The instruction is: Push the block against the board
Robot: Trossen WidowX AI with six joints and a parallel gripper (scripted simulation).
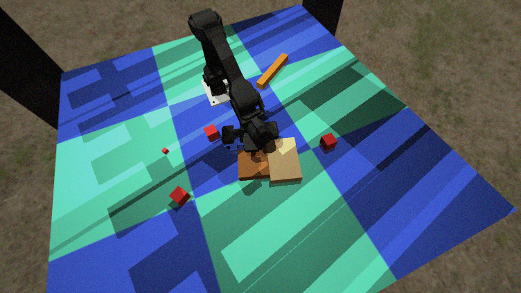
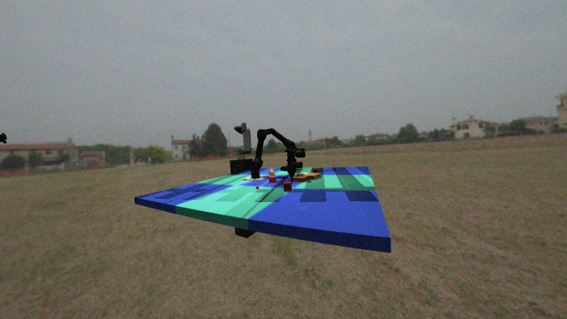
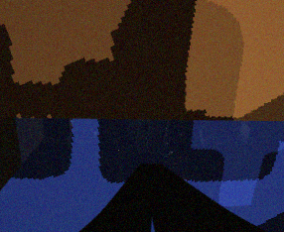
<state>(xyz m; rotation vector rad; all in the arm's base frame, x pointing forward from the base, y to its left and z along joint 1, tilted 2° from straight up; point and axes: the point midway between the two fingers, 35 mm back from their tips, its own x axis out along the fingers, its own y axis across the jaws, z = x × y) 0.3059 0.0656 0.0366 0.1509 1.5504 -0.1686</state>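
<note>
My gripper tip is 8 cm short of the brown square block, 2 cm to the left of it and 1 cm below it. Round my gripper tip: tan board: 10 cm ahead, 9 cm to the left, 1 cm above; orange bar: 33 cm behind, 19 cm to the left, 1 cm above.
</note>
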